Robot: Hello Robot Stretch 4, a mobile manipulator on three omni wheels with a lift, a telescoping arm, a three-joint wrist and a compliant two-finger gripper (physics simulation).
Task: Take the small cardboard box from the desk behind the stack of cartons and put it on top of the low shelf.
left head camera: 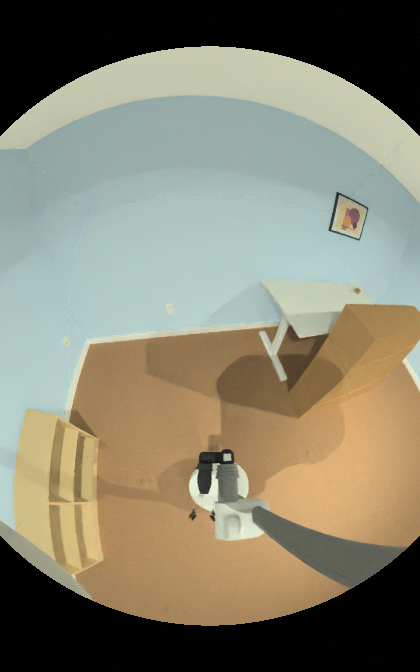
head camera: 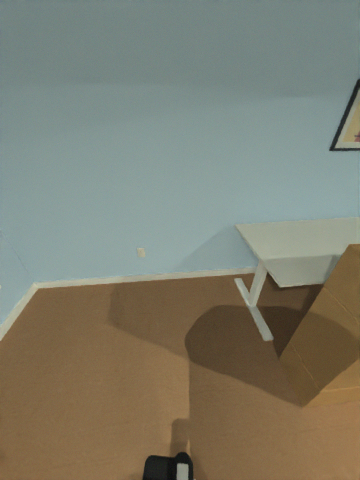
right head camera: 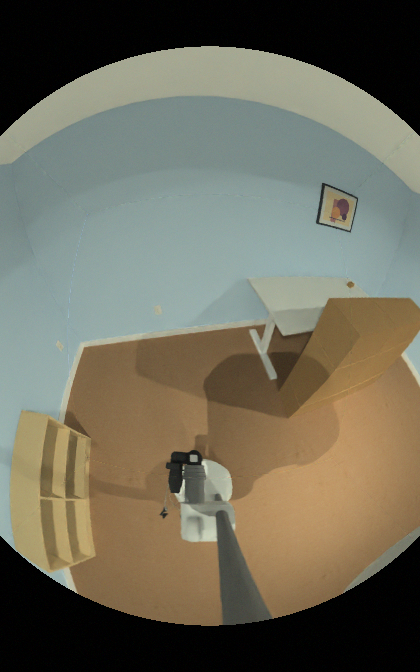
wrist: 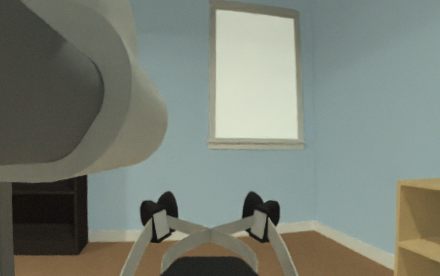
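Seen in the pictures: gripper, fingertip midpoint: [left head camera: 202, 520] [wrist: 210, 208]; robot's base, origin of the base link: [left head camera: 217, 484].
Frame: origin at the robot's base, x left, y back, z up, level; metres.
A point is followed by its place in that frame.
The small cardboard box [left head camera: 357, 290] {x -1.763, y -1.606, z 0.735 m} [right head camera: 350, 284] sits near the far right end of the white desk [head camera: 295, 240] {x -0.899, y -1.380, z 0.692 m} [left head camera: 305, 297] {x -0.846, y -1.378, z 0.692 m} [right head camera: 290, 295]. The stack of cartons [head camera: 325, 330] {x -0.747, y -0.671, z 0.588 m} [left head camera: 370, 340] {x -0.771, y -0.533, z 1.025 m} [right head camera: 350, 340] stands in front of the desk's right part. The low shelf [left head camera: 37, 465] {x 1.122, y 0.105, z 0.582 m} [right head camera: 29, 465] [wrist: 417, 184] {x 0.944, y 0.814, z 0.575 m}, light wood with open compartments, stands at the left wall. My gripper [wrist: 210, 208] {x 0.099, y 0.138, z 0.657 m} [left head camera: 203, 515] {x 0.099, y 0.138, z 0.657 m} is open, with no thing between its fingertips in the wrist view. It hangs beside my base, well away from box and desk, and points away from them.
A dark bookcase [wrist: 50, 215] {x -1.101, y 1.958, z 0.195 m} stands by the wall in the wrist view, with a window [wrist: 256, 75] {x 0.577, y 2.215, z 1.388 m} to its right. A framed picture [left head camera: 348, 216] {x -1.408, y -1.814, z 1.534 m} [right head camera: 337, 207] hangs above the desk. The desk's white leg [head camera: 260, 320] stands left of the cartons. Brown floor [head camera: 100, 400] {x 0.549, y -0.505, z -0.028 m} lies between shelf and cartons.
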